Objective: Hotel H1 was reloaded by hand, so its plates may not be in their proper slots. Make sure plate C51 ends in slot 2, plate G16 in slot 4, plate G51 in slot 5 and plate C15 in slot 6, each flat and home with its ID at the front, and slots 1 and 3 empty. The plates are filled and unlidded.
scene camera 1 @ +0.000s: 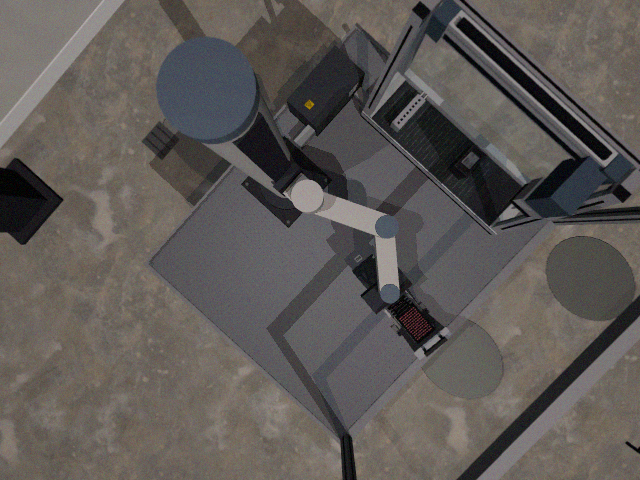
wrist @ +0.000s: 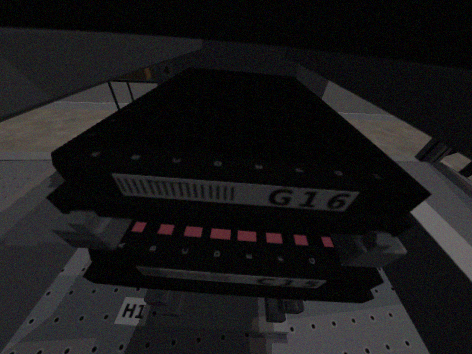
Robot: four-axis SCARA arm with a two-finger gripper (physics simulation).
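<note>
My gripper is shut on plate C15, which is filled with pink wells and has its ID facing the camera. C15 looks level. It is directly below plate G16, at the side ledges of hotel H1. G16 sits above those ledges and hides most of C15. Whether C15 touches a ledge of its own is too dark to tell. In the scene view, a filled plate lies at the top of the hotel, its ID unreadable. G51 cannot be made out, and C51's ID does not show.
The H1 label is low at the left in the wrist view. The hotel stands near the edge of the grey deck. A framed enclosure stands at upper right, beside a black box. Round grey discs are beyond the deck.
</note>
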